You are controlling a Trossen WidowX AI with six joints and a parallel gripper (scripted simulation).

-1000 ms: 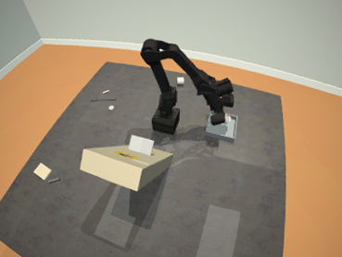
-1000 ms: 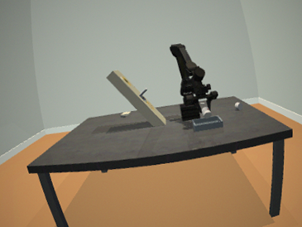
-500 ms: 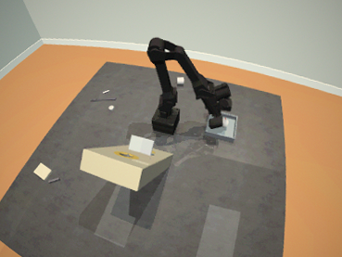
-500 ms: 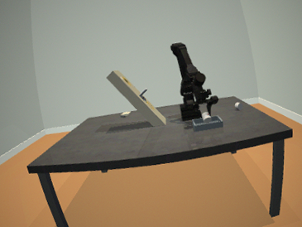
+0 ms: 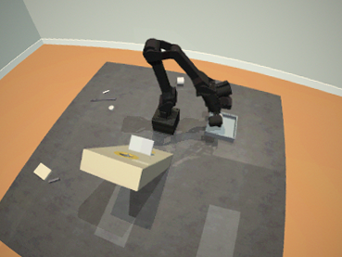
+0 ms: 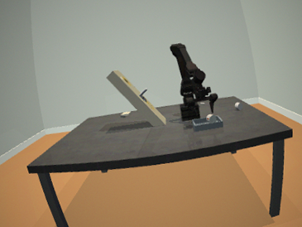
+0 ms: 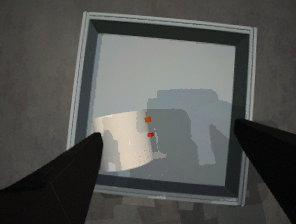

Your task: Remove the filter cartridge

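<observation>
The round grey filter cartridge is 3 cm below my gripper tip, 3 cm behind it and 2 cm to the right of it. Also, from my gripper tip: grey tray: 5 cm below, 2 cm to the left; cream block: 77 cm to the right, 53 cm ahead, 5 cm below.
</observation>
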